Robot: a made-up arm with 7 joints. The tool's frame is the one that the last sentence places. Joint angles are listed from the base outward.
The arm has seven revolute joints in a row. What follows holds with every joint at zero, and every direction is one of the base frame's.
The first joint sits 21 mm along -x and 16 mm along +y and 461 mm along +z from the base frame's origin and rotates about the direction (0, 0.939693, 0.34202), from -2.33 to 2.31 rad.
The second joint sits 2 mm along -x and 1 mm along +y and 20 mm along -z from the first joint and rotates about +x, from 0.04 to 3.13 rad.
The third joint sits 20 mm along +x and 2 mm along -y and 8 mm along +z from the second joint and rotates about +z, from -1.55 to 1.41 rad.
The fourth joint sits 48 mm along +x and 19 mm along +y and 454 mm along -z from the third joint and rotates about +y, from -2.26 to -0.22 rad.
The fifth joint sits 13 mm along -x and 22 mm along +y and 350 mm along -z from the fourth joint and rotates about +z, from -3.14 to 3.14 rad.
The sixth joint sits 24 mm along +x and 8 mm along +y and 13 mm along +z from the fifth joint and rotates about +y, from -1.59 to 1.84 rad.
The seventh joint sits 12 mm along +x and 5 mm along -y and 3 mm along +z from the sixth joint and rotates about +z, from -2.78 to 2.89 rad.
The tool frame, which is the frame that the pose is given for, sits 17 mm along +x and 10 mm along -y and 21 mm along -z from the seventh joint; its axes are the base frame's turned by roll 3.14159, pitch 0 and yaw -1.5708 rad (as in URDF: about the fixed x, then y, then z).
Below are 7 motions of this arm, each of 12 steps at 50 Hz.
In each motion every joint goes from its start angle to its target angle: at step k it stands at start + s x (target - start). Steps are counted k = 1, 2, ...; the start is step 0. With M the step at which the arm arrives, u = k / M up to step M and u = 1 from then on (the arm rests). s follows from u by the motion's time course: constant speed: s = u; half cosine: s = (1 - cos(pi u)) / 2; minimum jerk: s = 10 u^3 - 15 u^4 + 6 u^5.
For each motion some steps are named. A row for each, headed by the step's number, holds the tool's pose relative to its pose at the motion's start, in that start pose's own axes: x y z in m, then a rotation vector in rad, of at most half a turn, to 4 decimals.
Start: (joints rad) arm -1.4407 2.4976 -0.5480 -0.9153 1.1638 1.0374 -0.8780
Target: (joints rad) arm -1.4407 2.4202 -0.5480 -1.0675 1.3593 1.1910 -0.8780
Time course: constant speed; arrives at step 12
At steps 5, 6, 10, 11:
5: 0.0218 -0.0289 0.0046 0.0678 0.1215 0.0209
6: 0.0263 -0.0345 0.0053 0.0810 0.1462 0.0261
10: 0.0447 -0.0565 0.0070 0.1323 0.2464 0.0504
11: 0.0494 -0.0618 0.0072 0.1448 0.2717 0.0573

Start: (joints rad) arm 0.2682 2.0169 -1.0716 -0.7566 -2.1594 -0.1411 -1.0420
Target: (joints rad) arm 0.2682 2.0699 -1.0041 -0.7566 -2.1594 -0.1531 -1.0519
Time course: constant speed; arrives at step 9
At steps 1, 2, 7, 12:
1: 0.0035 -0.0041 -0.0020 0.0058 0.0054 -0.0035
2: 0.0071 -0.0082 -0.0040 0.0115 0.0109 -0.0071
7: 0.0246 -0.0286 -0.0147 0.0400 0.0386 -0.0245
12: 0.0317 -0.0366 -0.0193 0.0512 0.0498 -0.0313

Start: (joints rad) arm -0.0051 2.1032 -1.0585 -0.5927 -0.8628 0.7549 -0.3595
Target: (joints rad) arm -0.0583 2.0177 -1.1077 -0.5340 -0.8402 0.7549 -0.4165
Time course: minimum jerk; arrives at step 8
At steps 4, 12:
4: -0.0088 -0.0199 -0.0111 0.0260 0.0152 0.0151
12: -0.0192 -0.0386 -0.0224 0.0514 0.0279 0.0303

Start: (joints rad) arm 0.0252 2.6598 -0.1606 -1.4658 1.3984 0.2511 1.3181
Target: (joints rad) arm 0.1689 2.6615 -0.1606 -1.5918 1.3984 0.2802 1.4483
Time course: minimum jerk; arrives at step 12
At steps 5, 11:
5: 0.0047 0.0335 0.0186 -0.0823 -0.0142 -0.0157
11: 0.0098 0.0985 0.0469 -0.2348 -0.0514 -0.0464

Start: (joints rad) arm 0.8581 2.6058 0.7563 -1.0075 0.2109 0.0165 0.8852
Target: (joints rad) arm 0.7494 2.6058 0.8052 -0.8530 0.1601 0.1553 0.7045
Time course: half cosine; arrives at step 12
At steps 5, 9, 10, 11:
5: -0.0411 -0.0081 -0.0054 -0.0270 -0.1297 0.0701
9: -0.0947 -0.0173 -0.0173 -0.0779 -0.2951 0.1516
10: -0.1035 -0.0186 -0.0198 -0.0880 -0.3218 0.1638
11: -0.1090 -0.0194 -0.0215 -0.0946 -0.3385 0.1714

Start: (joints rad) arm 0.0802 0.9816 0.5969 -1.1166 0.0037 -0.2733 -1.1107
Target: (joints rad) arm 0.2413 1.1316 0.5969 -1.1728 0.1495 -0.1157 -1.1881
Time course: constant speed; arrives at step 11
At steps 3, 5, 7, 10, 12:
3: -0.0128 0.0185 -0.0015 -0.0090 0.0329 0.0401
5: -0.0217 0.0297 -0.0021 -0.0135 0.0551 0.0667
7: -0.0310 0.0399 -0.0024 -0.0167 0.0774 0.0930
10: -0.0453 0.0535 -0.0021 -0.0193 0.1115 0.1323
12: -0.0502 0.0575 -0.0019 -0.0195 0.1230 0.1453

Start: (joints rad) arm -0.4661 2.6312 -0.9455 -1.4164 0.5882 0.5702 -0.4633
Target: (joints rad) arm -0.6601 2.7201 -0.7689 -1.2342 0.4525 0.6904 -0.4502
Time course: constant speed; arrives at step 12
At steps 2, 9, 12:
2: -0.0179 0.0266 -0.0049 -0.0626 -0.0406 -0.0378
9: -0.0666 0.1289 -0.0332 -0.2896 -0.1609 -0.1839
12: -0.0798 0.1759 -0.0505 -0.3898 -0.2018 -0.2526

